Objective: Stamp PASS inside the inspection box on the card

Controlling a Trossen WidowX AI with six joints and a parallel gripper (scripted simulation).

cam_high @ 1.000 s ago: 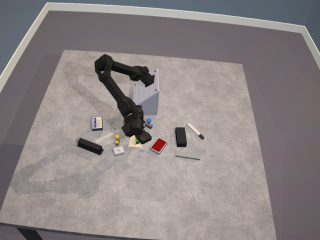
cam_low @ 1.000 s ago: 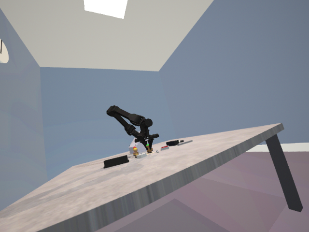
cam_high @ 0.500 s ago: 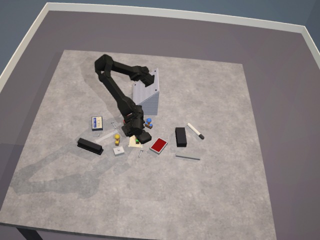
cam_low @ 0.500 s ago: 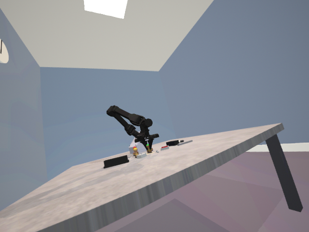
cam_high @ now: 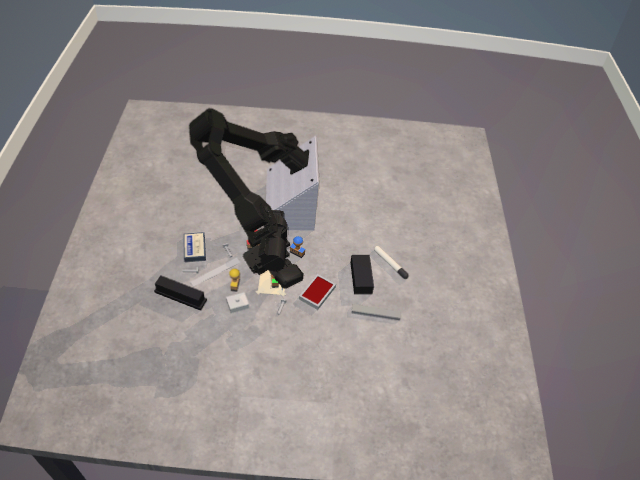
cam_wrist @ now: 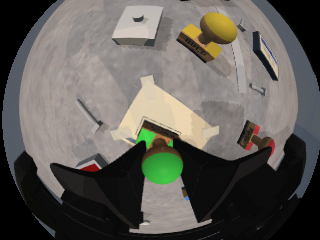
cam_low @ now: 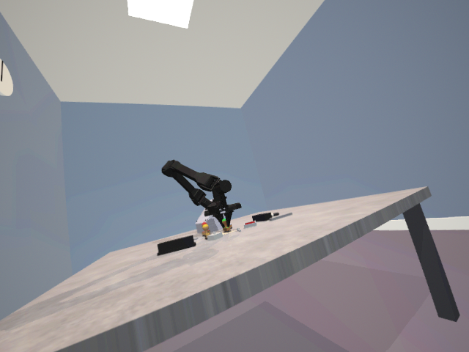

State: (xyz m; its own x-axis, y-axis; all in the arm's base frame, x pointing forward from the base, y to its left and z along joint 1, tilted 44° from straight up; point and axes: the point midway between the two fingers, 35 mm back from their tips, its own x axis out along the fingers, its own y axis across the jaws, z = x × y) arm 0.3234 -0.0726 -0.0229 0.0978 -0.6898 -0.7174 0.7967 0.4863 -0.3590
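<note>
The green-knobbed stamp is right at my gripper tip. The rest, counted from my gripper tip: blue-knobbed stamp: 110 mm behind, 50 mm to the left; yellow-knobbed stamp: 20 mm ahead, 100 mm to the right; cream card: 10 mm behind, 10 mm to the right, 30 mm below.
</note>
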